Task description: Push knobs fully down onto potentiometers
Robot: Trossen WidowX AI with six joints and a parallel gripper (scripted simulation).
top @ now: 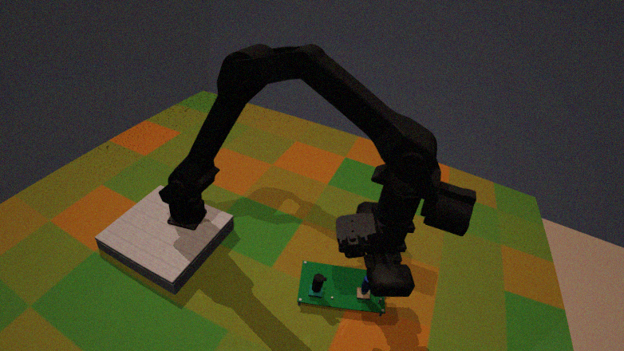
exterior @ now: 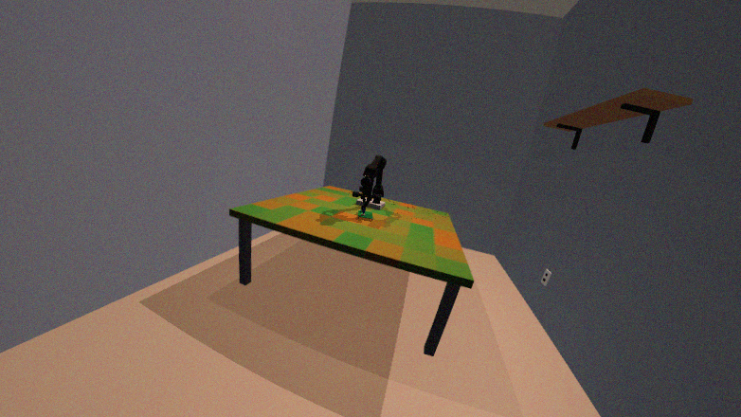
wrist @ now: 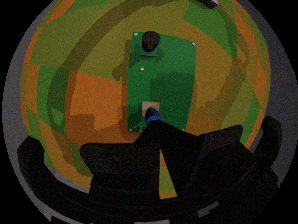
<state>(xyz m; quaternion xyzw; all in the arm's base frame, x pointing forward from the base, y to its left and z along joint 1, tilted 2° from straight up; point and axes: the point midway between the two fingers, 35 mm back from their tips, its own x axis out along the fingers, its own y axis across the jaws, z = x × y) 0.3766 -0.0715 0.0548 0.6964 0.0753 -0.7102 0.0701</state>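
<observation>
Now: gripper tip 10 mm above the blue knob. Round my gripper tip: black knob 90 mm behind, 20 mm to the right, 20 mm below.
</observation>
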